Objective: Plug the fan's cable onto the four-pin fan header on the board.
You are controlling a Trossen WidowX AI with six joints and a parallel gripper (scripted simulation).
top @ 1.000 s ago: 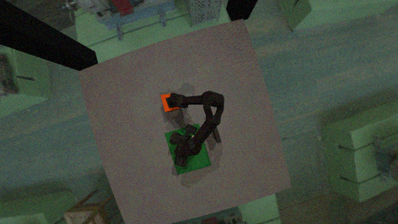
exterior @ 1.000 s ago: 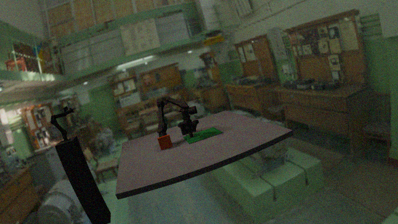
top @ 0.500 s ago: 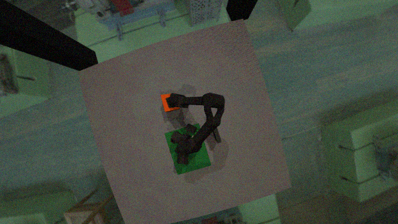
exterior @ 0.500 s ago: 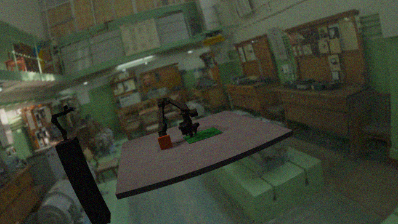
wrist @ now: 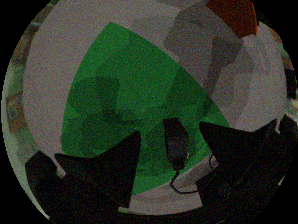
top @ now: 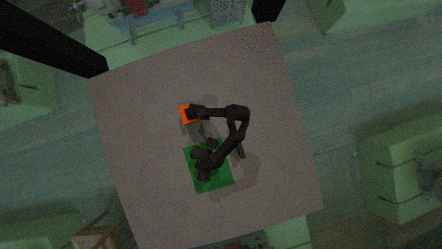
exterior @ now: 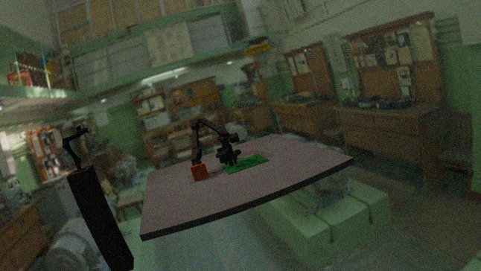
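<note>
Right now my gripper tip is 9 cm short of the green board, 3 cm to the left of it and 3 cm above it. The rest, counted from my gripper tip: dark fan plug 1 cm to the left, 1 cm above; then dark fan 18 cm to the left, 4 cm above, 3 cm ahead.
</note>
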